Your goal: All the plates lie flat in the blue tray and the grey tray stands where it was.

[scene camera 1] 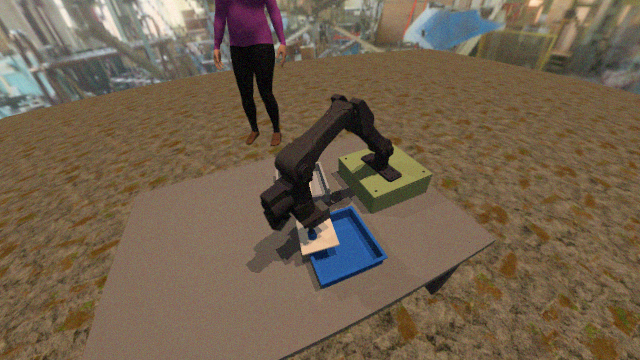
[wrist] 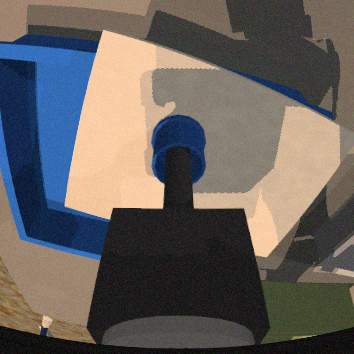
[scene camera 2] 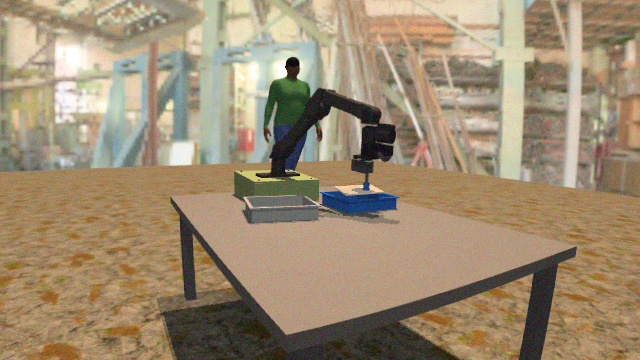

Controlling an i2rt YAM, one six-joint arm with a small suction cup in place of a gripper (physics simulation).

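Where they show: hand, tool point: [scene camera 1: 313,238] [wrist: 177,130] [scene camera 2: 365,192]; arm's base, link origin: [scene camera 1: 380,167] [scene camera 2: 277,175].
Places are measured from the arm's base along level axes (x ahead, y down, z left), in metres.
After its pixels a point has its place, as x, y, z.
My suction gripper [scene camera 1: 312,235] [scene camera 2: 366,187] [wrist: 178,145] {0.420, 0.029, 0.163} is shut on a pale, flat square plate [scene camera 1: 324,241] {0.398, 0.014, 0.200} [scene camera 2: 350,189] {0.389, 0.018, 0.110} [wrist: 110,125] {0.426, 0.017, 0.199}. The plate hangs about level over one side of the blue tray [scene camera 1: 356,245] {0.282, 0.098, 0.222} [scene camera 2: 360,204] {0.436, 0.071, 0.124} [wrist: 62,110] {0.386, 0.098, 0.266}, above its rim, and part of it reaches out past the tray's edge. The plate hides part of the tray's inside. The grey tray [scene camera 1: 324,183] {0.231, 0.067, -0.101} [scene camera 2: 282,214] {0.416, 0.079, -0.202} stands beside the blue tray. The arm covers much of it in scene camera 1, and its inside floor is hidden in scene camera 2.
The arm's base stands on a green block [scene camera 1: 395,196] {0.032, 0.048, 0.141} [scene camera 2: 275,187] {0.122, 0.033, -0.076} behind the trays, on the table [scene camera 1: 200,280] {0.805, 0.101, 0.083} [scene camera 2: 390,270] {0.963, 0.101, -0.226}. A person in a purple top [scene camera 1: 250,25] stands beyond the table. A person in a green top [scene camera 2: 290,97] stands behind the arm.
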